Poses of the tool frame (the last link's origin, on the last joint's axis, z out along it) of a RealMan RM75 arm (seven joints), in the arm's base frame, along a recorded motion.
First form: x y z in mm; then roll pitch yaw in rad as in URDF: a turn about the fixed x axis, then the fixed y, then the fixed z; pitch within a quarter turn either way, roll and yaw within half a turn.
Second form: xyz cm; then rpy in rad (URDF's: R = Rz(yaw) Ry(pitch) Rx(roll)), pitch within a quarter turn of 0, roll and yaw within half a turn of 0. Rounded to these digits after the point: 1 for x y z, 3 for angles.
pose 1, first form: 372 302 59 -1.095 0.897 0.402
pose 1, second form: 37.2 30.2 5.9 -1.095 0.897 0.402
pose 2, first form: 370 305 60 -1.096 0.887 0.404
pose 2, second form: 37.0 30.5 6.0 -1.096 0.887 0.404
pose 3, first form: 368 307 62 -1.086 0.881 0.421
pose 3, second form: 36.8 30.7 6.2 -1.086 0.881 0.421
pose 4, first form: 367 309 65 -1.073 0.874 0.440
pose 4, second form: 36.7 30.9 6.5 -1.073 0.874 0.440
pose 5, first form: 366 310 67 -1.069 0.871 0.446
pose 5, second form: 36.6 31.0 6.7 -1.069 0.871 0.446
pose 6, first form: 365 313 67 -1.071 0.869 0.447
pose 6, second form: 36.5 31.3 6.7 -1.071 0.869 0.447
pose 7, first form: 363 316 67 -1.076 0.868 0.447
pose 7, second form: 36.3 31.6 6.7 -1.076 0.868 0.447
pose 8, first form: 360 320 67 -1.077 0.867 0.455
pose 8, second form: 36.0 32.0 6.7 -1.077 0.867 0.455
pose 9, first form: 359 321 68 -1.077 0.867 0.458
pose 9, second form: 35.9 32.1 6.8 -1.077 0.867 0.458
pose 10, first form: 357 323 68 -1.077 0.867 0.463
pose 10, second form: 35.7 32.3 6.8 -1.077 0.867 0.463
